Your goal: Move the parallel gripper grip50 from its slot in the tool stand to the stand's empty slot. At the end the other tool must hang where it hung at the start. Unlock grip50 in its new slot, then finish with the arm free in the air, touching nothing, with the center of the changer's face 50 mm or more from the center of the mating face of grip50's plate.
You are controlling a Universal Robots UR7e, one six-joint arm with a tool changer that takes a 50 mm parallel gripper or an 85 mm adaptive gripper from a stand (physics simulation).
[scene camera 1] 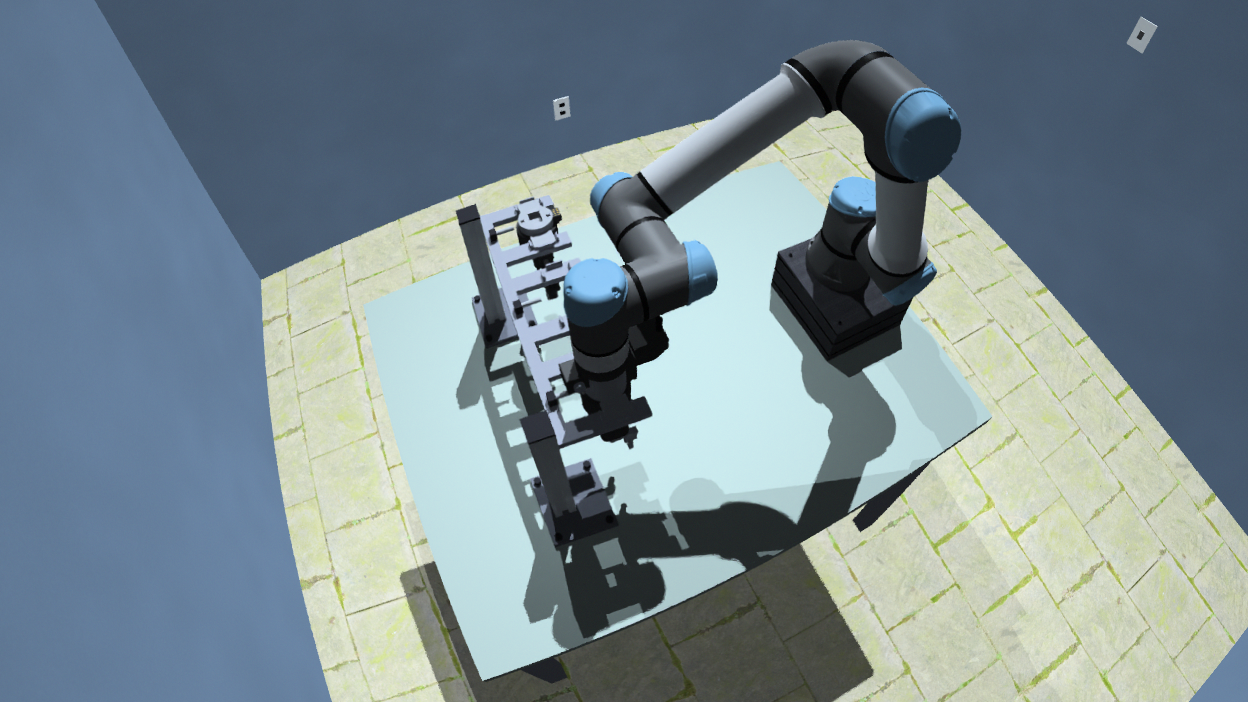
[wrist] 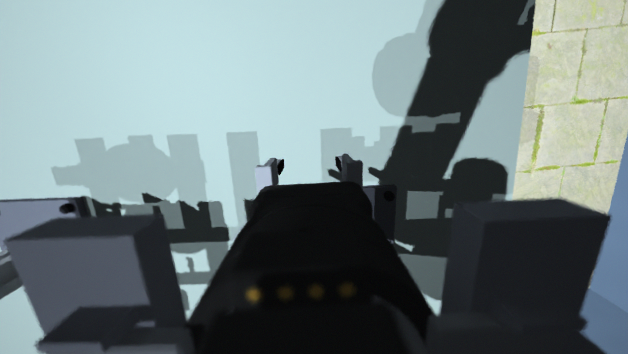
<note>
I see a parallel gripper grip50 [scene camera 1: 616, 405] and a tool stand [wrist: 86, 277].
The parallel gripper grip50 shows as well in the wrist view [wrist: 316, 244].
</note>
